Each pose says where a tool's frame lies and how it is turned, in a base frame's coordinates. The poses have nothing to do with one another.
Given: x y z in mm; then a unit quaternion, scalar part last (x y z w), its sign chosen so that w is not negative.
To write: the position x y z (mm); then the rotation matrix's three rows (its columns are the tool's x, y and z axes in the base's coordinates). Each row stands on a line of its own. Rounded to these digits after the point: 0 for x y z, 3 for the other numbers.
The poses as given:
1: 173, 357, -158, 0.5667, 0.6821, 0.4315, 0.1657
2: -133, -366, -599, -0.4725, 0.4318, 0.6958, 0.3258
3: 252, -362, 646, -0.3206, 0.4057, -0.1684, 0.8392
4: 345, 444, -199, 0.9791, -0.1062, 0.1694, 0.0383
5: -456, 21, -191, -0.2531, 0.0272, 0.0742, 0.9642
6: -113, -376, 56, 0.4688, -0.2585, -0.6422, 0.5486
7: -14, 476, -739, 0.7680, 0.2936, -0.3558, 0.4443
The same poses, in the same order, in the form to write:
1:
173, 357, -158
-0.303, 0.630, 0.715
0.916, -0.015, 0.401
0.263, 0.776, -0.573

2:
-133, -366, -599
-0.341, -0.861, -0.376
0.045, -0.415, 0.909
-0.939, 0.293, 0.181

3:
252, -362, 646
0.614, 0.023, 0.789
-0.543, 0.738, 0.401
-0.573, -0.675, 0.465

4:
345, 444, -199
0.920, -0.221, 0.324
-0.195, -0.975, -0.111
0.340, 0.039, -0.940

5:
-456, 21, -191
0.988, -0.157, 0.015
0.129, 0.861, 0.492
-0.090, -0.484, 0.870

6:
-113, -376, 56
0.041, 0.462, -0.886
-0.947, -0.264, -0.182
-0.319, 0.846, 0.427

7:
-14, 476, -739
0.574, 0.767, -0.286
0.135, -0.433, -0.891
-0.807, 0.474, -0.352

